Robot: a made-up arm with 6 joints.
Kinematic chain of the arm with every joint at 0, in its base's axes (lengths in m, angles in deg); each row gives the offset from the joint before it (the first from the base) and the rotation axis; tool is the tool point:
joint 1: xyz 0 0 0.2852 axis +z
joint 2: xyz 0 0 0 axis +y
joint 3: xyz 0 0 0.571 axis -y
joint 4: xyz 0 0 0 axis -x
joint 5: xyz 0.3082 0 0 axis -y
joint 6: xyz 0 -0.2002 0 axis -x
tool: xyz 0 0 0
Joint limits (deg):
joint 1: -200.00..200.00
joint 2: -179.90..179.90
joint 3: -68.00..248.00
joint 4: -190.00..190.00
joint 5: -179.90..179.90
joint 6: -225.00..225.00
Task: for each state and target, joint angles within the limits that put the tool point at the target. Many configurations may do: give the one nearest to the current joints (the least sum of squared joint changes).
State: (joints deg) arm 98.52 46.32 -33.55 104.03 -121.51 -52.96
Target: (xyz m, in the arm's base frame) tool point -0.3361 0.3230 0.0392
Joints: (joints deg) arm 125.79 80.29 -57.19 114.72 -121.51 -52.96
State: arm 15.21 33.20 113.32 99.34 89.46 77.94
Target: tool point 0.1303 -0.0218 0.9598
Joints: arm 2.97 43.05 145.70 81.81 89.46 77.94
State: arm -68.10 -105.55 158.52 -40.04 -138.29 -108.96
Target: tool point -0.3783 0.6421 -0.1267
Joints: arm -71.36 -102.72 158.91 -40.07 -138.29 -108.96
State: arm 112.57 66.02 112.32 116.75 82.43 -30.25
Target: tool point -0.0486 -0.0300 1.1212
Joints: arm 115.93 20.30 112.54 106.49 82.43 -30.25
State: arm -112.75 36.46 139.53 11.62 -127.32 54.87
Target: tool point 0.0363 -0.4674 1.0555
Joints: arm -62.32 34.17 117.84 -22.47 -127.32 54.87
